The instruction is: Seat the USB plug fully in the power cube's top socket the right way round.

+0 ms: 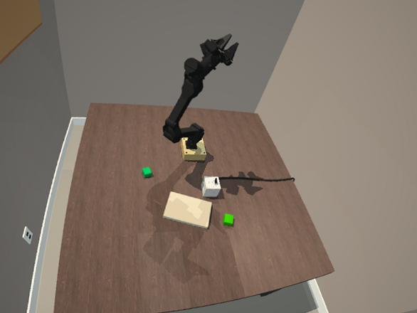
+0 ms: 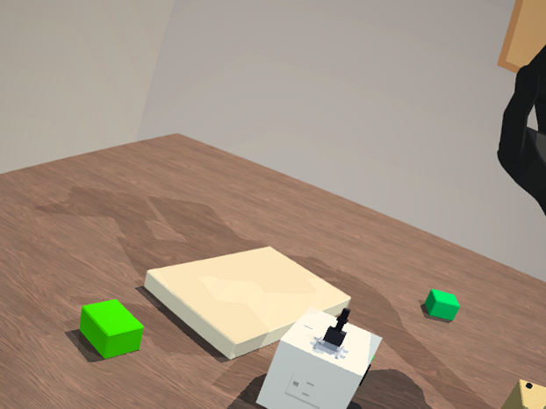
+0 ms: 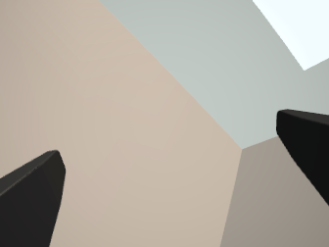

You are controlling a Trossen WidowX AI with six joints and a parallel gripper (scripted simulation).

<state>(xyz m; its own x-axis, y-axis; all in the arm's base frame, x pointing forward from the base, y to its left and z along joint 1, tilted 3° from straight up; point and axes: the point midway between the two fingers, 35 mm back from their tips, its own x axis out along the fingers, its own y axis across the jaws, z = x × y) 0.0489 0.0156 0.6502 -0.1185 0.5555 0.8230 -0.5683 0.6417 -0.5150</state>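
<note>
My gripper tip is now 640 mm above the black USB plug, 210 mm short of it and 50 mm to the right of it. Also, from my gripper tip: USB socket: 660 mm below, 210 mm ahead, 60 mm to the left; then cream flat slab: 720 mm below, 330 mm ahead, 90 mm to the right.
</note>
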